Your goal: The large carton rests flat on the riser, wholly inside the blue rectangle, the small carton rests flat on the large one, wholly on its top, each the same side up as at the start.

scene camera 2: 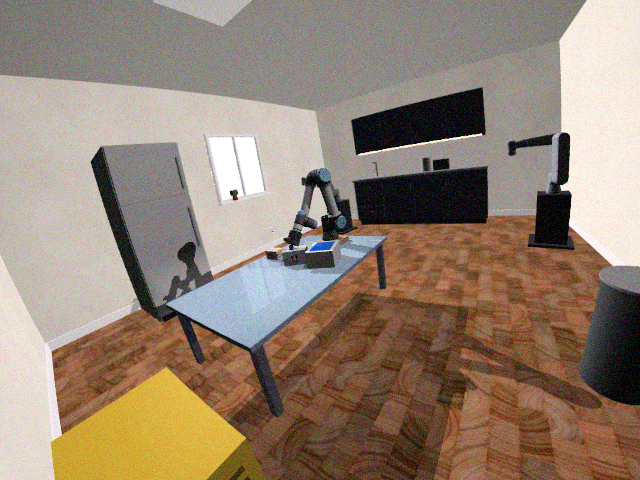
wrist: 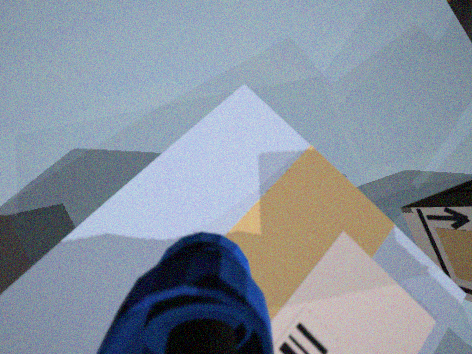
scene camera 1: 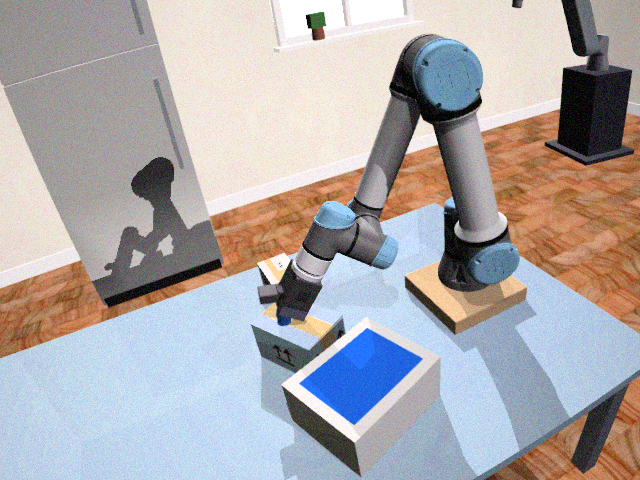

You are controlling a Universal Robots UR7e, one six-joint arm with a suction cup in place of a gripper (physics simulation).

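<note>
The large carton [scene camera 1: 290, 350] [scene camera 2: 294, 256] stands on the table right against the left side of the white riser [scene camera 1: 385, 405] [scene camera 2: 324, 259]. The riser's top bears the blue rectangle [scene camera 1: 361, 373] [scene camera 2: 322, 246], with nothing on it. My suction cup [scene camera 1: 284, 320] [wrist: 199, 298] is tilted and pressed on the left part of the carton's tan top [wrist: 312, 211], close to its printed label [wrist: 357, 298]. The small carton [scene camera 1: 272, 267] [scene camera 2: 272, 253] sits on the table just behind the large one, partly hidden by my wrist.
The arm's base stands on a wooden block [scene camera 1: 466, 305] at the table's back right. The table [scene camera 1: 175, 405] ends close in front of the riser. A grey fridge [scene camera 1: 128, 143] stands beyond the left edge. A yellow box [scene camera 2: 151, 429] sits on the floor.
</note>
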